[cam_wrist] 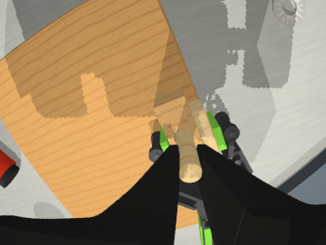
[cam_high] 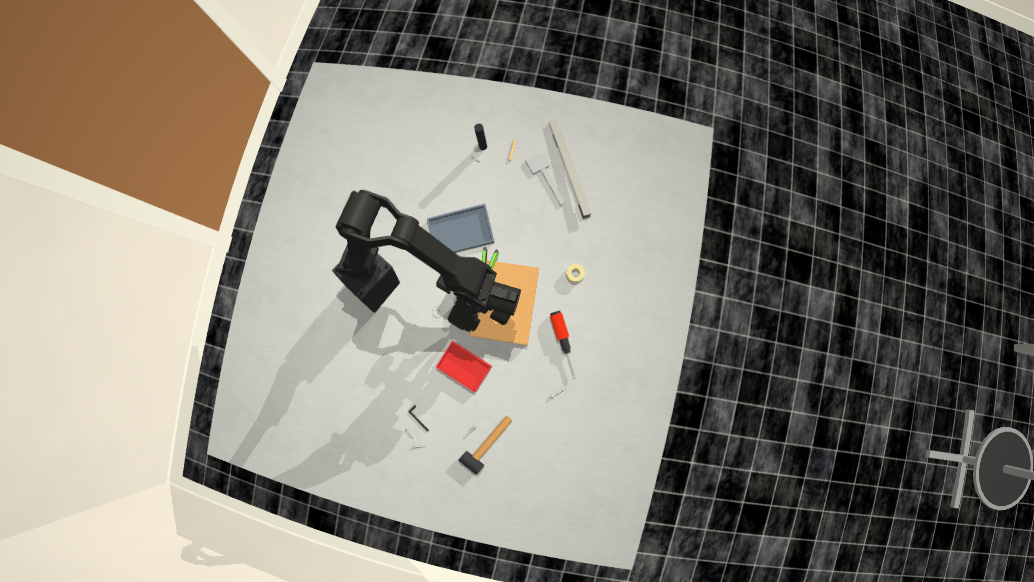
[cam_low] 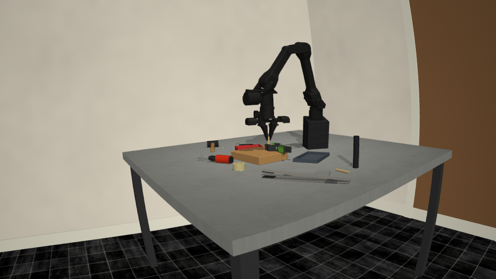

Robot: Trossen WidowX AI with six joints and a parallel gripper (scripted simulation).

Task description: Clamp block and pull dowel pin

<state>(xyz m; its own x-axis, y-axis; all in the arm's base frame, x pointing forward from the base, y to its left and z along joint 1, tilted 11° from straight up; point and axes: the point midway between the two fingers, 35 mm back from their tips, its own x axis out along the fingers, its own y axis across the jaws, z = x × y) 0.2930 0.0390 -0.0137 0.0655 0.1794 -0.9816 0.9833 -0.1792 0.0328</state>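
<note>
My gripper is now 4 cm above the dowel pin. Round my hand: small wooden block (6 cm below); wooden board (9 cm below, 6 cm ahead, 2 cm to the left); wooden stop (6 cm below, 1 cm behind).
</note>
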